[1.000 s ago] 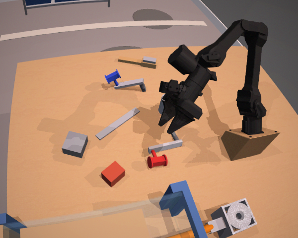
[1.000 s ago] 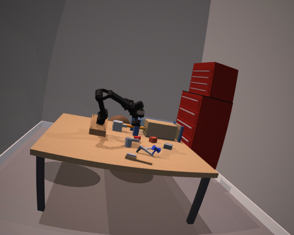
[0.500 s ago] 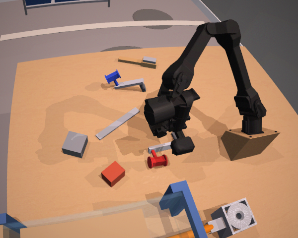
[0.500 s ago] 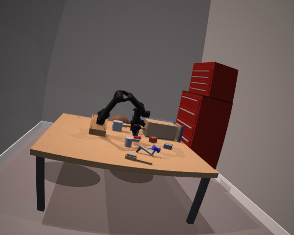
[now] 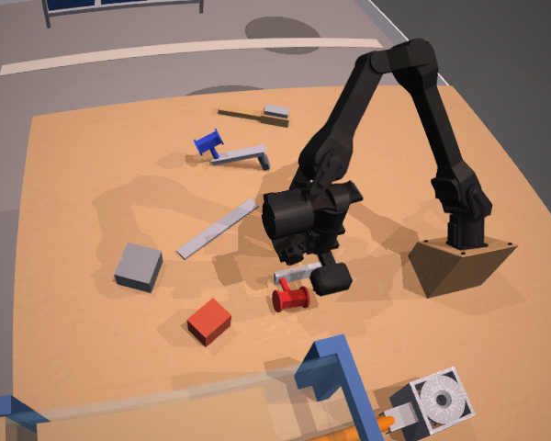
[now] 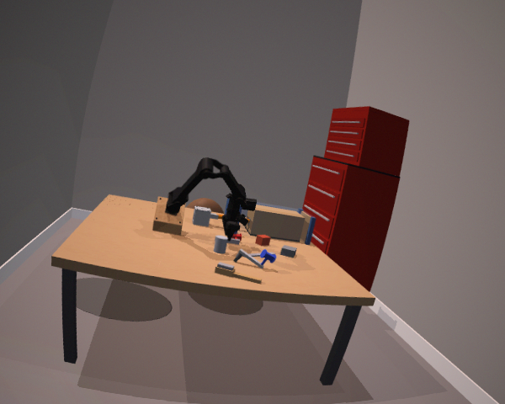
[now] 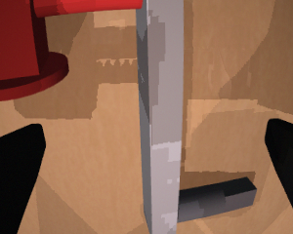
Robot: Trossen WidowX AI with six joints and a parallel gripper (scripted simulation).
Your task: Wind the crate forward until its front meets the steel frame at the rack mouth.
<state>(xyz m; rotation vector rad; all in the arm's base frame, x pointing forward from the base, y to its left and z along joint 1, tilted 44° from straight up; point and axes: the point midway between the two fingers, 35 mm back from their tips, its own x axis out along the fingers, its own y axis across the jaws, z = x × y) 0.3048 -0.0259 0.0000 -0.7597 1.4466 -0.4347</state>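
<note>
Right now my gripper tip is 1 cm short of the red-gripped winch handle, 1 cm to the right of it and 1 cm above it. From my gripper tip the other things lie so: flat grey bar (16 cm ahead, 12 cm to the right, 2 cm below); red knob (4 cm ahead, 5 cm to the left); grey block (31 cm ahead, 2 cm to the right, 1 cm below).
</note>
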